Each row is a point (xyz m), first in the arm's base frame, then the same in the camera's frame.
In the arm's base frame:
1: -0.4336 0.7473 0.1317
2: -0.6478 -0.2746 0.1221
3: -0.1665 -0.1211 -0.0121
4: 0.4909 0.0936 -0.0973
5: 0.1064 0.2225 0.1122
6: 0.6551 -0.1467 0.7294
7: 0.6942 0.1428 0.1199
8: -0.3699 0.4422 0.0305
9: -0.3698 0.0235 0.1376
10: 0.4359 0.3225 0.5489
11: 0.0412 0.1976 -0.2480
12: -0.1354 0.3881 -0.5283
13: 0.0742 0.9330 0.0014
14: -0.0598 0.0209 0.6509
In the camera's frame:
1: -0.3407 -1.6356 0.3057
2: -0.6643 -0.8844 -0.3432
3: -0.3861 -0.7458 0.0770
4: 0.0614 -0.5901 0.5879
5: -0.0511 -0.9404 0.3177
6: 0.7020 -0.5609 -0.0096
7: 0.3625 -0.6006 0.5735
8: -0.4127 -1.3220 0.2438
9: -0.4069 -1.0062 -0.0512
10: 0.4975 -0.9995 0.2484
11: -0.3464 -0.8425 0.5122
12: -0.6328 -0.9997 0.7105
13: -0.0357 -1.5126 0.7542
14: 0.1633 -1.0122 -0.2367

